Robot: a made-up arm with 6 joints.
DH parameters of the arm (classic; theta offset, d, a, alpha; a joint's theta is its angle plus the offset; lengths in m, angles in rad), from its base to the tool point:
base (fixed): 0 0.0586 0 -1.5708
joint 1: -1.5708 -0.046 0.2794 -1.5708
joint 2: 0 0.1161 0.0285 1.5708
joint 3: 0 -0.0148 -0.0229 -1.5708
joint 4: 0 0.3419 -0.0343 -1.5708
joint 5: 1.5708 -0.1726 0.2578 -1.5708
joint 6: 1.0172 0 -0.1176 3.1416
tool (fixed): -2.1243 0.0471 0 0
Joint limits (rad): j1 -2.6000..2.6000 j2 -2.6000..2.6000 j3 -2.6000..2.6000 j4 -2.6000..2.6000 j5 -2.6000..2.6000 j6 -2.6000..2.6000
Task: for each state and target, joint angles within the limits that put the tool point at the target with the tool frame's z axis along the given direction. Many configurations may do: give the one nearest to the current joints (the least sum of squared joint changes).
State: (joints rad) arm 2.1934 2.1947 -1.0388 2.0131 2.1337 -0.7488
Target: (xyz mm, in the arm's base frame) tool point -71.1 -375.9 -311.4 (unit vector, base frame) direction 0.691 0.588 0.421
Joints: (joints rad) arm 2.5777 1.8372 -0.5490 1.9994 1.4143 -0.7271
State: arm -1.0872 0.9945 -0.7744 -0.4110 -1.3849 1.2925
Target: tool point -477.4 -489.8 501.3 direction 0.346 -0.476 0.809
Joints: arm -1.5251 1.5263 -0.8123 -0.8657 -2.0181 0.9925
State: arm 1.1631 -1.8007 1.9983 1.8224 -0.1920 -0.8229
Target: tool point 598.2 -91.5 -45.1 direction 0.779 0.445 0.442
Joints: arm 1.3919 -2.5323 1.9898 1.6792 -0.5481 -1.6021
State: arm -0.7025 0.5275 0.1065 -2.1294 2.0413 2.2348
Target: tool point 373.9 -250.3 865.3 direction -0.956 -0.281 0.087
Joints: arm -0.2559 -0.3793 -0.2346 -2.3836 2.1595 1.5602
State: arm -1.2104 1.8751 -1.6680 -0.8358 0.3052 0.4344
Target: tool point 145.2 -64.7 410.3 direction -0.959 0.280 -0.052
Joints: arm -0.7992 2.0100 -1.2161 -0.7775 0.8363 0.6489
